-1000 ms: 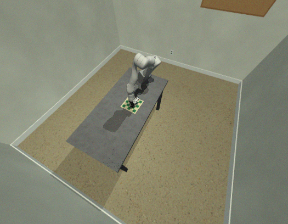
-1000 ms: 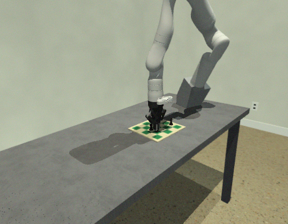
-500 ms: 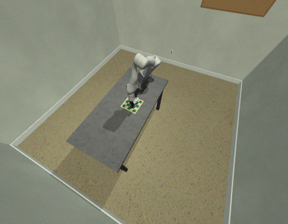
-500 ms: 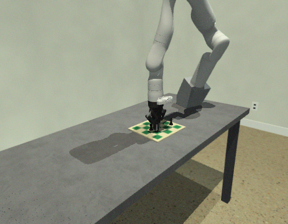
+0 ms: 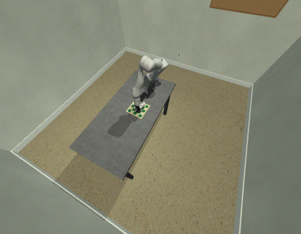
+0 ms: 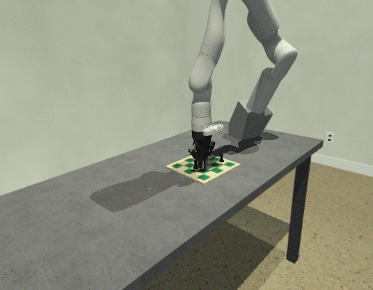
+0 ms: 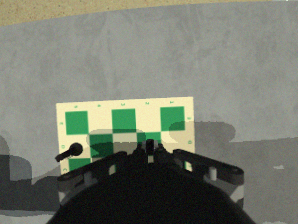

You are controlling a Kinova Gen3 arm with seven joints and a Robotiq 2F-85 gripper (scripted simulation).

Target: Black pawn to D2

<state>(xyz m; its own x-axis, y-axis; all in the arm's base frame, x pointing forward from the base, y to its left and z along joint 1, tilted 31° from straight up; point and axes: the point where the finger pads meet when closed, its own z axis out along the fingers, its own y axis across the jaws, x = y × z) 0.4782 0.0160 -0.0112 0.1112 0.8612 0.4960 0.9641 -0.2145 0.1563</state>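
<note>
Now: hand 10 mm above the black pawn. Also, from my hand: white piece 120 mm behind, 60 mm to the right, 20 mm below; green-and-cream chessboard 40 mm behind, 30 mm to the right, 30 mm below.
</note>
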